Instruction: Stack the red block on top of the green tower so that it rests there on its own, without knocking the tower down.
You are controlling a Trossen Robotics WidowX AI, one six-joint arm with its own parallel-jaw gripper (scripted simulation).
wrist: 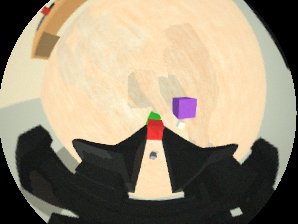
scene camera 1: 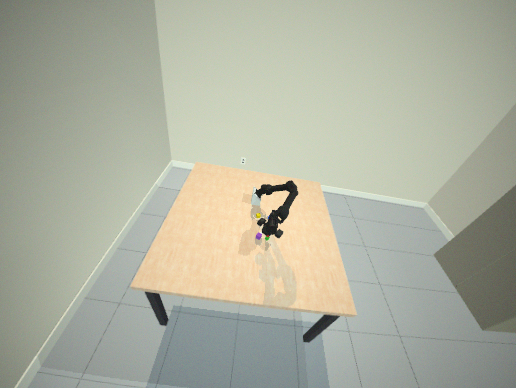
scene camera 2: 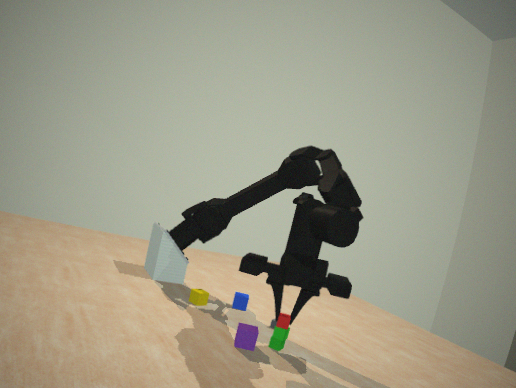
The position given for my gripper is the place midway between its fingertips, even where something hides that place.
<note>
My gripper point(scene camera 2: 283, 322) holds a red block.
My gripper also shows in the wrist view point(wrist: 154, 128).
</note>
